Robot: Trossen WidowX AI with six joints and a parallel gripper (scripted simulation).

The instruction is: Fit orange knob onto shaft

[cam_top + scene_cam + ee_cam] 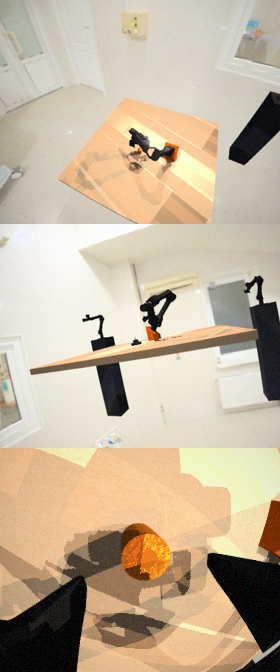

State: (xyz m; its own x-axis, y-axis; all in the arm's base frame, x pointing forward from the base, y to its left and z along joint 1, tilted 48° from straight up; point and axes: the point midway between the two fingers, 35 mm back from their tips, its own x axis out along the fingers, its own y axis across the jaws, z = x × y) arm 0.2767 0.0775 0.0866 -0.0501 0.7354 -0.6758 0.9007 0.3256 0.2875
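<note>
Right now the orange knob is 4 cm below my gripper tip. The rest, counted from my gripper tip: dark round pedestal: 17 cm to the right, 5 cm below, 3 cm ahead.
</note>
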